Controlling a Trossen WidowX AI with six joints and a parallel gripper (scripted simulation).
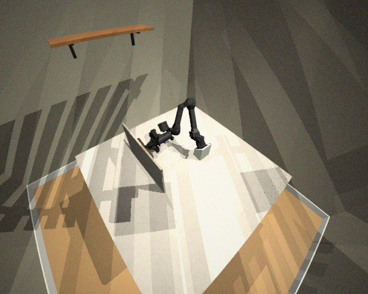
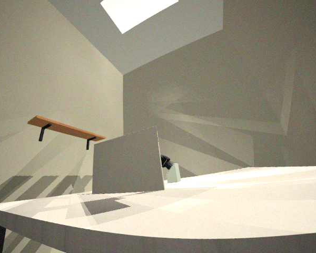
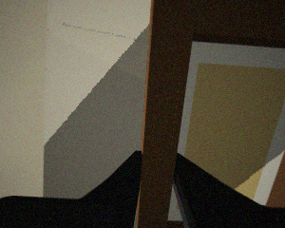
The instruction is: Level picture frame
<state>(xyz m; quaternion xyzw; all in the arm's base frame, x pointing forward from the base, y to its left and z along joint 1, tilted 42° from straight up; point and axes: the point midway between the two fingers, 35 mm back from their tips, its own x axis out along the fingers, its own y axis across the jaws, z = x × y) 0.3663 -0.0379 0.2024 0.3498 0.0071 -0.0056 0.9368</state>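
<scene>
My gripper tip is 5 cm above the wooden picture frame, 1 cm to the left of it and 1 cm short of it. From my gripper tip the other things lie so: upright wall panel 7 cm below, 2 cm ahead, 1 cm to the left.
</scene>
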